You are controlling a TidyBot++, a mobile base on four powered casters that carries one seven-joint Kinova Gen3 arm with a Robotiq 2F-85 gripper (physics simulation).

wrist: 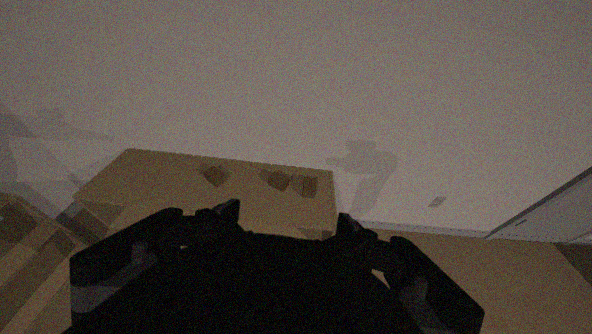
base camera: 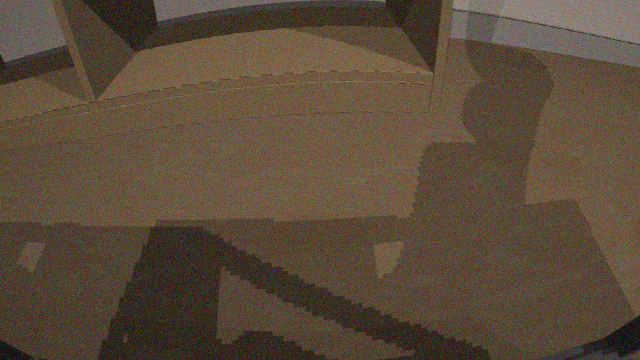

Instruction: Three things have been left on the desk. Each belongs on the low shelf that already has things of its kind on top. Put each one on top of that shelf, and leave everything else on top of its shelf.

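Places are measured from the arm's base along level axes (x ahead, y left, z up), in millimetres.
Pixels of known places: gripper, fingertip midpoint: (wrist: 288,217).
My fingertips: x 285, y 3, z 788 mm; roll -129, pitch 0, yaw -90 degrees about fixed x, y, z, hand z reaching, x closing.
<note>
Ahead of a thing's pixels: the offset from my fingertips to its top centre. "spot": to the spot under its first point. Level surfaces: height alone.
My gripper (wrist: 288,217) is open and empty, its fingertips wide apart in the lower middle of the wrist view. Beyond and below it a low wooden shelf @[dz -575 mm] (wrist: 175,200) stands against the wall, with its top showing. Several small brown things lie on that top: one thing @[dx +508, dy +399, dz -524 mm] (wrist: 215,175) toward the left, another @[dx +530, dy +78, dz -524 mm] (wrist: 279,181) right of the middle, and a third @[dx +515, dy -78, dz -524 mm] (wrist: 306,186) close beside it near the right end. They are too dark and small to tell their kind. In the base camera view the lower part of a wooden shelf (base camera: 300,95) shows. The desk cannot be made out.
The shelf's right side panel @[spot: dx +318, dy -206, dz -1071 mm] (base camera: 440,55) and a divider @[spot: dx +305, dy +386, dz -1009 mm] (base camera: 77,55) rise from its bottom board. The wooden floor @[dz -1184 mm] (base camera: 300,165) in front carries dark shadows of the robot. A pale wall (wrist: 300,75) stands behind the shelf, and a grey panel (wrist: 555,210) shows at the right.
</note>
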